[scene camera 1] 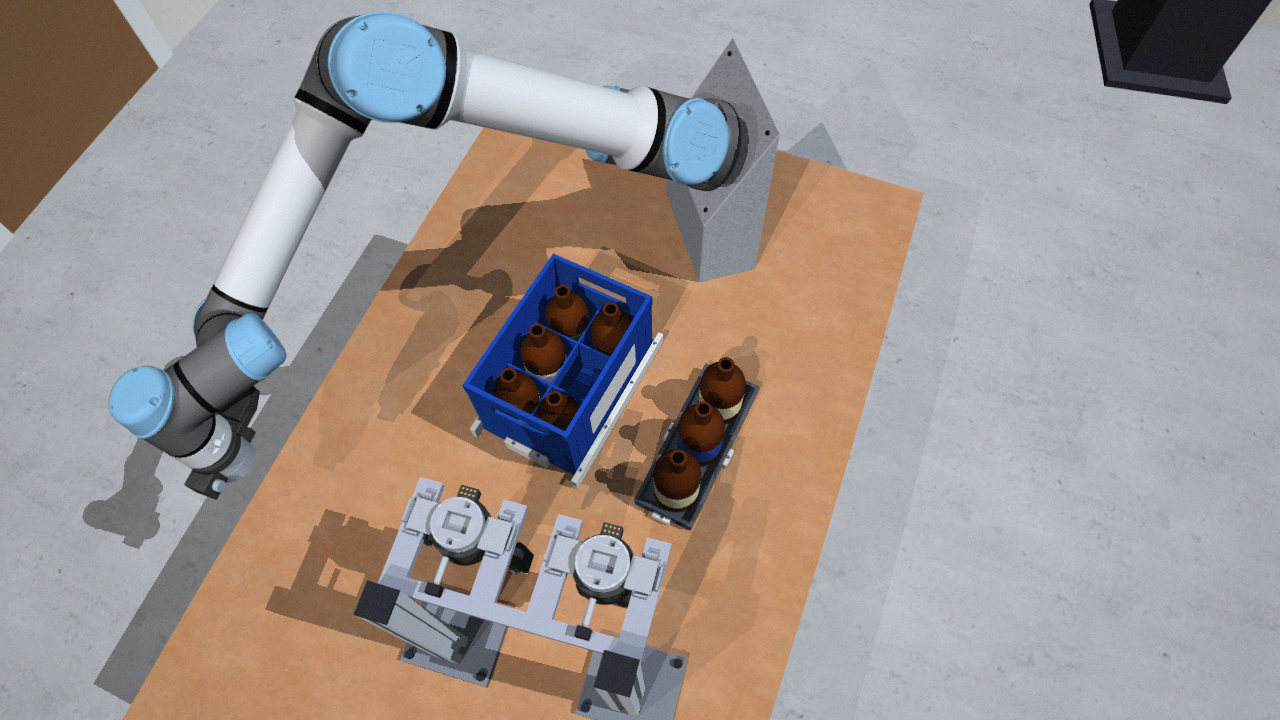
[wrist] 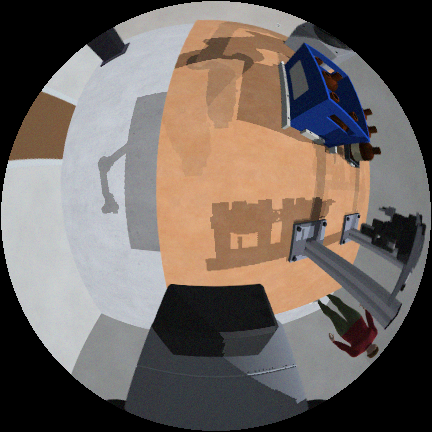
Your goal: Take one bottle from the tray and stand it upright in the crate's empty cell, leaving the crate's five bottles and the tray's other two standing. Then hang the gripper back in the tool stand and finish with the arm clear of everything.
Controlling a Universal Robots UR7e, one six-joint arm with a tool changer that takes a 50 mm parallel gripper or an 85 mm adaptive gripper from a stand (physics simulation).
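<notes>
The arm's bare tool flange [scene camera 1: 237, 459] carries no gripper and hangs beyond the table's left edge. Two tools [scene camera 1: 457, 528] [scene camera 1: 602, 566] hang side by side in the tool stand [scene camera 1: 514, 617] [wrist: 350, 280]; their fingers are hidden or too dark to judge. The blue crate [scene camera 1: 537, 438] [wrist: 310, 107] holds five upright brown bottles, and its empty cell [scene camera 1: 588, 368] is the middle one on the side facing the tray. The dark tray [scene camera 1: 700, 492] holds three upright brown bottles [scene camera 1: 722, 385] [scene camera 1: 700, 429] [scene camera 1: 677, 479] in a row.
White rails [scene camera 1: 617, 409] edge the crate's base. The arm's grey pedestal [scene camera 1: 729, 223] stands at the table's back. The stand's posts rise near the front of the table [scene camera 1: 796, 358]. A person in a red top [wrist: 357, 335] stands beyond the table. A black block [wrist: 215, 320] fills the wrist view's lower middle.
</notes>
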